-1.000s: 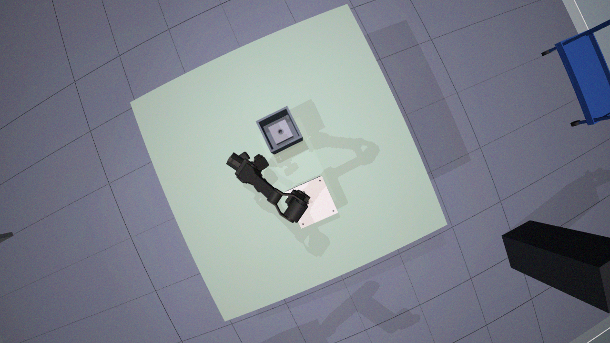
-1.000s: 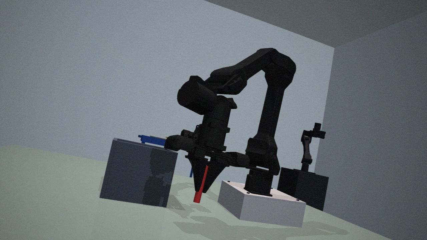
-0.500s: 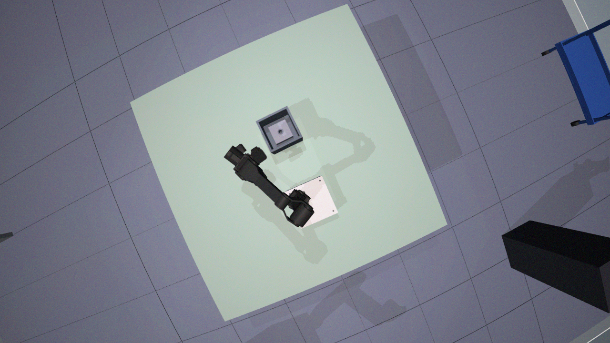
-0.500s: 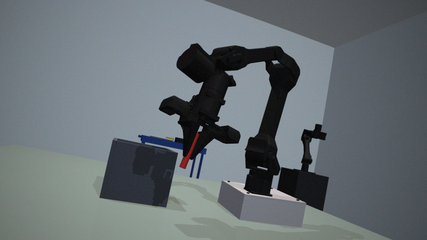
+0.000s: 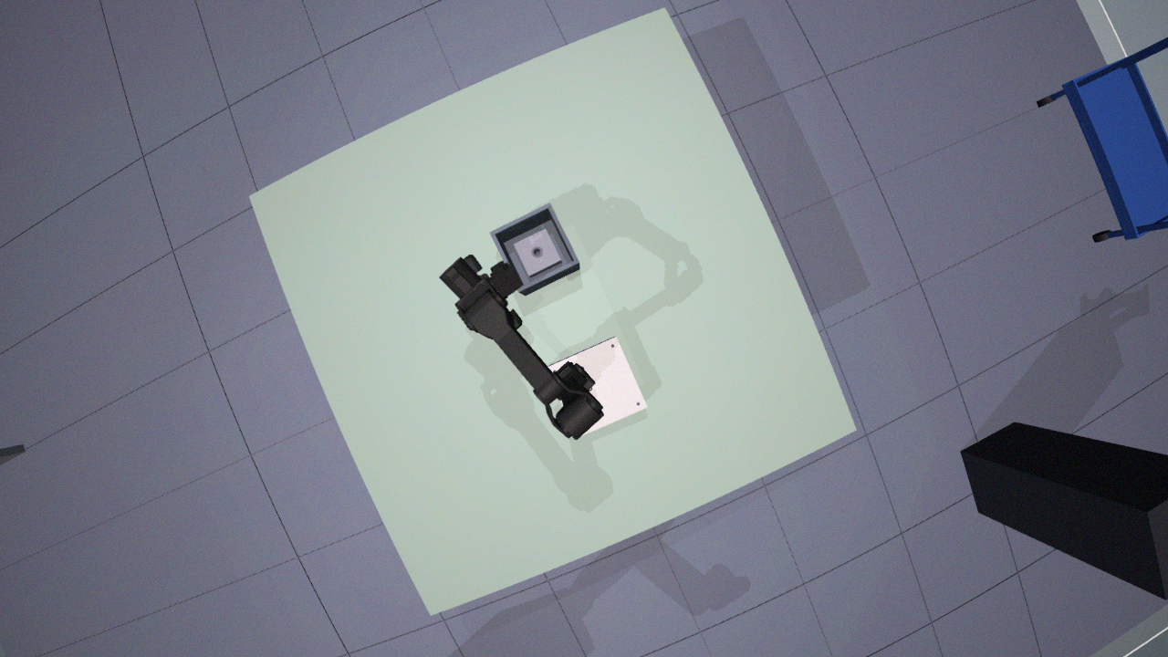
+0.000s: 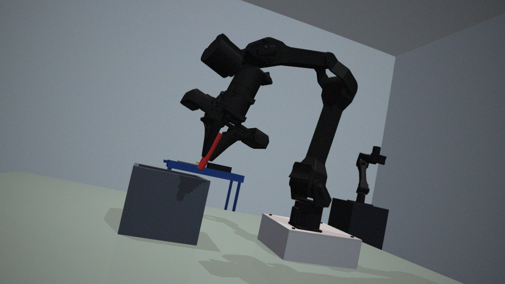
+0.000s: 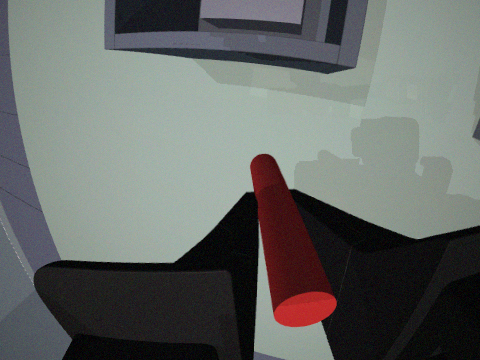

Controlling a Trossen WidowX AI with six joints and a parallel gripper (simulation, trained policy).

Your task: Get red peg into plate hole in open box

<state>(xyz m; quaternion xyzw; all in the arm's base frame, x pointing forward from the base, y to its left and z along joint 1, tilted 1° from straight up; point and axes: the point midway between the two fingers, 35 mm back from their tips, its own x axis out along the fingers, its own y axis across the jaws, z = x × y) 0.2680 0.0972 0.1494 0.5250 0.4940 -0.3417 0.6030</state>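
Right now my gripper tip is 140 mm to the left of the plate, 130 mm above it and 60 mm short of it. The rest, counted from my gripper tip: red peg (20 mm above, 10 mm to the right).
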